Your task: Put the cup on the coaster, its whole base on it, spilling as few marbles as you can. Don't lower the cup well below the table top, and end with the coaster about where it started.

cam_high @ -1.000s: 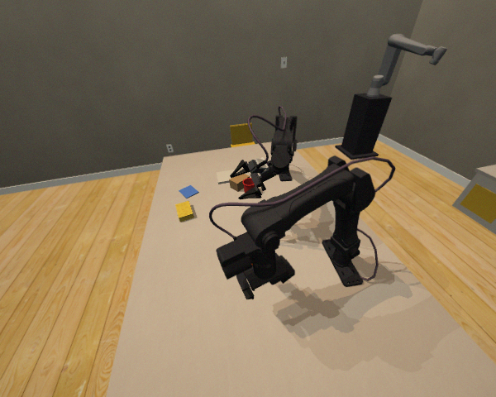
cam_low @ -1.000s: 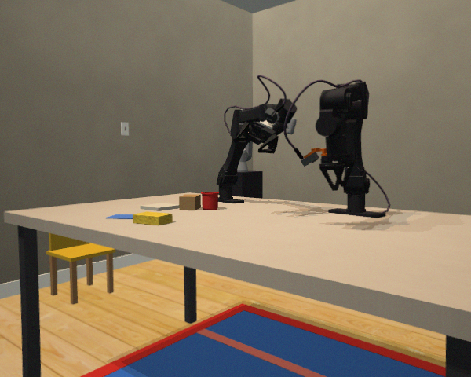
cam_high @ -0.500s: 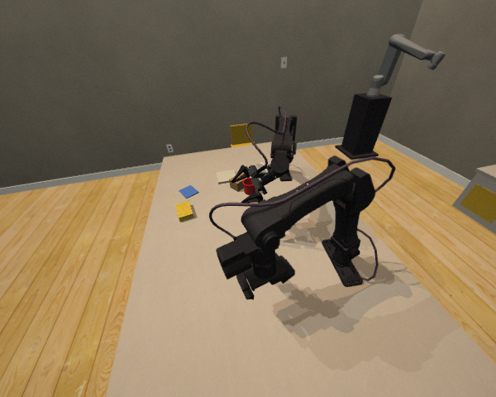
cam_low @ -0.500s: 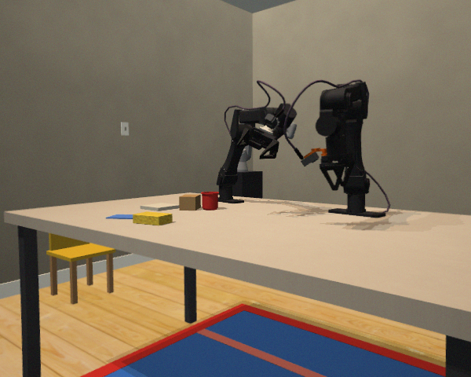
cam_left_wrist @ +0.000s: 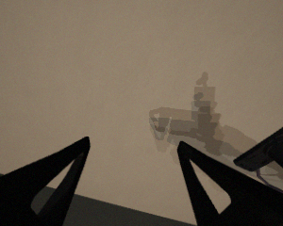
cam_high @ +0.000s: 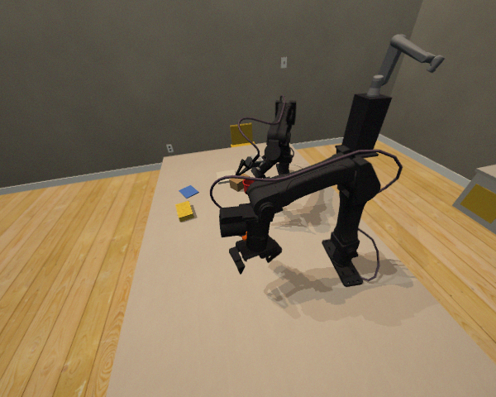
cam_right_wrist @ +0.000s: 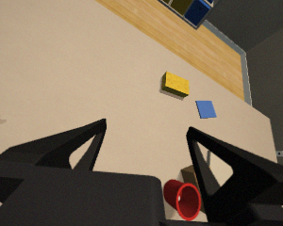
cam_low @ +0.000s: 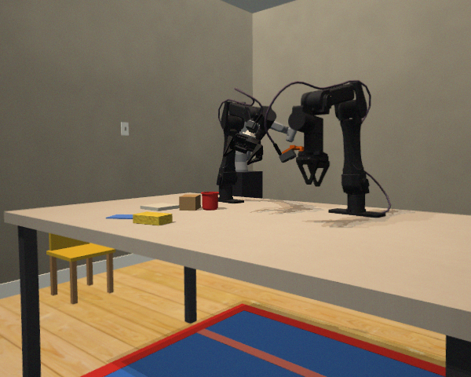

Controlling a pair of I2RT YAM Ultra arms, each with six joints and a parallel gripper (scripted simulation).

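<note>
Right now the red cup is 210 mm to the right of my right hand, 180 mm below it and 70 mm behind it. From my right hand the other things lie so: yellow sponge (290 mm ahead, 200 mm below, 120 mm to the right); then brown box (280 mm to the right, 180 mm below, 20 mm behind); then coaster (390 mm to the right, 200 mm below, 50 mm ahead).
</note>
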